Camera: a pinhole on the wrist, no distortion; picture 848 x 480 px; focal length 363.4 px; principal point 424.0 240.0 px. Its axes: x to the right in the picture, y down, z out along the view. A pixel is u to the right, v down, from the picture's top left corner.
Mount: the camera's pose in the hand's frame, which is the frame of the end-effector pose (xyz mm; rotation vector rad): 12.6 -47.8 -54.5 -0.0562 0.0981 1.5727
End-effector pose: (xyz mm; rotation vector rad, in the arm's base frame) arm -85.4 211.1 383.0 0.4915 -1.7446 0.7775
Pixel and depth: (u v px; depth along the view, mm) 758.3 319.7 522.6
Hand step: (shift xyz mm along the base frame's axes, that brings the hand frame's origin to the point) -580.5 29.8 -282.6
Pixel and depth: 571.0 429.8 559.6
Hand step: -404.8 -201.8 -397.2
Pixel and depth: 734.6 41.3 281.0
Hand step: -332.9 21.5 73.6
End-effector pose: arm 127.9 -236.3 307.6 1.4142 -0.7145 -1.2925
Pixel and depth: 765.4 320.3 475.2
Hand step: -284.0 -159.3 489.0
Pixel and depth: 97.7 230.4 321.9
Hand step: -334.9 -30.0 -257.9
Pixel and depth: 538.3 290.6 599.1
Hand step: -469.4 -158.5 269.9
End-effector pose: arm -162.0 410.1 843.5 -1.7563 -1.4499 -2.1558
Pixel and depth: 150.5 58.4 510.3
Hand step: 68.0 671.7 -48.0
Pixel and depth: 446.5 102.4 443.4
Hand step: 231.8 327.7 142.3
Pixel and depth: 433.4 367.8 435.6
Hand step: 344.2 174.3 -117.0
